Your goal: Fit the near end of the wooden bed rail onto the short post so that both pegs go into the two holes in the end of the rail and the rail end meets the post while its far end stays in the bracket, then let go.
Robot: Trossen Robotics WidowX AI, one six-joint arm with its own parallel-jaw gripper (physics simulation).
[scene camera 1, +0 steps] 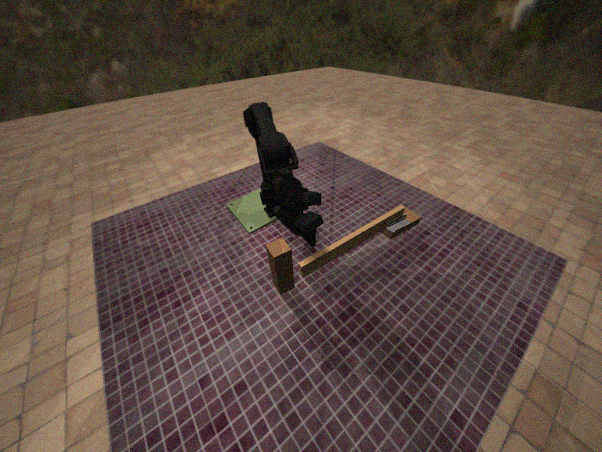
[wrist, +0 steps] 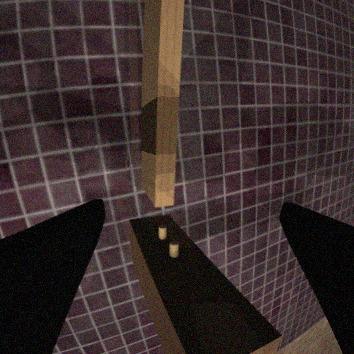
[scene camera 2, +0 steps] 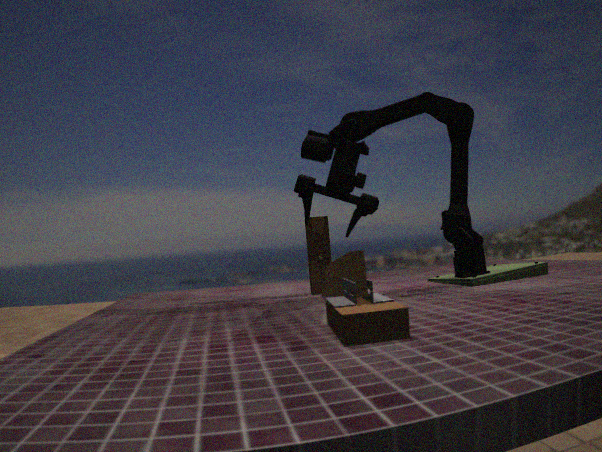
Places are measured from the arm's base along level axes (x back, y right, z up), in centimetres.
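Pixels of known places: gripper, fingertip midpoint: (scene camera 1: 305,240) (wrist: 194,209) (scene camera 2: 326,231); arm's base, link origin: (scene camera 2: 472,275).
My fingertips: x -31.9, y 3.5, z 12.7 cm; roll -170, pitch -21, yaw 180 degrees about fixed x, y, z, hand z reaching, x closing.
For each thing: its top centre in the pictures, then the offset to it from my fingertips. "spot": a spot on its surface instead. Level surfaces: height alone.
- bracket, surface spot: (scene camera 2: 377,326) spot: dz -12.5, dx -0.9, dy -49.6 cm
- short post, surface spot: (wrist: 200,285) spot: dz -1.6, dx -1.6, dy +6.4 cm
- upper peg, surface spot: (wrist: 162,233) spot: dz -8.6, dx -1.1, dy +5.8 cm
- lower peg, surface spot: (wrist: 174,250) spot: dz -5.4, dx -1.1, dy +5.8 cm
- purple tiled mat, surface height: dz -14.3 cm
The wooden bed rail (scene camera 1: 350,243) (scene camera 2: 353,265) (wrist: 169,75) has its far end in the bracket (scene camera 1: 414,220) (scene camera 2: 377,326). Its near end is low beside the short post (scene camera 1: 281,267) (scene camera 2: 318,255) (wrist: 200,285), with a gap between them in scene camera 1. Two pale pegs show on the post's dark face in the wrist view, an upper peg (wrist: 162,233) and a lower peg (wrist: 174,250). The holes in the rail end are not visible. My gripper (scene camera 1: 316,222) (scene camera 2: 327,229) (wrist: 194,209) is open and empty, above the rail's near part, with the rail end between the fingers' lines in the wrist view.
The arm stands on a green base plate (scene camera 1: 249,212) (scene camera 2: 520,272), behind the post in scene camera 1. The post rises above the rail close to the gripper. A purple tiled mat (scene camera 1: 225,360) (scene camera 2: 175,380) (wrist: 250,125) lies under the parts.
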